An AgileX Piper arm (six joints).
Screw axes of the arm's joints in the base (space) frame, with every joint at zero. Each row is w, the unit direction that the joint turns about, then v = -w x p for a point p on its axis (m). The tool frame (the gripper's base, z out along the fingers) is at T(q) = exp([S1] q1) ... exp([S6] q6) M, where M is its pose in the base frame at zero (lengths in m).
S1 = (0, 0, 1, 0, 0, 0)
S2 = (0, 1, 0, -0.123, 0, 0)
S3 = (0, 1, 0, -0.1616, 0, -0.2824)
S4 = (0.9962, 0, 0.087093, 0, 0.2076, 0)
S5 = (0, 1, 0, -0.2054, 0, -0.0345)
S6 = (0.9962, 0, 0.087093, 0, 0.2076, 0)
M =
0.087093 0 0.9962 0.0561
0 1 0 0
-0.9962 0 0.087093 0.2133
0 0 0 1
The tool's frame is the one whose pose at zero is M.
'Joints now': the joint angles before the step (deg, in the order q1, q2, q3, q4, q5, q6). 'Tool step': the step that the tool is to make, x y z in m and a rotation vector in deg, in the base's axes. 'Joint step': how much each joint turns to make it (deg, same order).
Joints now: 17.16, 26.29, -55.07, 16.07, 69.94, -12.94
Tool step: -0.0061, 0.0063, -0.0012, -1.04, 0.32, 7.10
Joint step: 0.01, 0.00, 0.01, 5.19, 2.63, -6.19
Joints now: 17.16, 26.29, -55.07, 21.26, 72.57, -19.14
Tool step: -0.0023, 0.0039, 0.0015, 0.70, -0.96, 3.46
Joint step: -0.01, -0.01, 0.01, 3.16, 0.00, -3.04
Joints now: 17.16, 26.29, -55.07, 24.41, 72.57, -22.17
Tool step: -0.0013, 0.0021, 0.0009, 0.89, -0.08, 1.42
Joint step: -0.04, 0.00, 0.01, 1.76, 0.01, -0.87
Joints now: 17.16, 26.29, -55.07, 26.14, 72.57, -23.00
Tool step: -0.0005, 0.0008, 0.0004, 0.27, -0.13, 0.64
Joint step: 0.02, 0.00, 0.00, 0.67, -0.01, -0.47
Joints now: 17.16, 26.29, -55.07, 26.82, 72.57, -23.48
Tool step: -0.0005, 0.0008, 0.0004, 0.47, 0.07, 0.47
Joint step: 0.04, 0.00, 0.00, 0.67, -0.02, -0.13
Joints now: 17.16, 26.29, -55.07, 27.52, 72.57, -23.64
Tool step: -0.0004, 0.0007, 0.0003, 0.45, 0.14, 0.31
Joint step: -0.05, 0.00, 0.01, 0.60, 0.01, -0.04
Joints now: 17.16, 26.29, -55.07, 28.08, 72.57, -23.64
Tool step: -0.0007, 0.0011, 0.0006, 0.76, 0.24, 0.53
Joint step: 0.02, 0.01, -0.01, 0.94, -0.01, 0.02
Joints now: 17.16, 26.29, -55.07, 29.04, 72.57, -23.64
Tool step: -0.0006, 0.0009, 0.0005, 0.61, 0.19, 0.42
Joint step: -0.05, 0.00, -0.01, 0.80, 0.02, -0.03
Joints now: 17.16, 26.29, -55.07, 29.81, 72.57, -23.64
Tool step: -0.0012, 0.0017, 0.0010, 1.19, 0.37, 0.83
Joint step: -0.04, 0.01, -0.01, 1.53, 0.02, -0.02
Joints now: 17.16, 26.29, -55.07, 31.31, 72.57, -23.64
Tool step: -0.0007, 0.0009, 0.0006, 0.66, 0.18, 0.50
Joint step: 0.06, 0.00, -0.01, 0.81, -0.02, 0.00
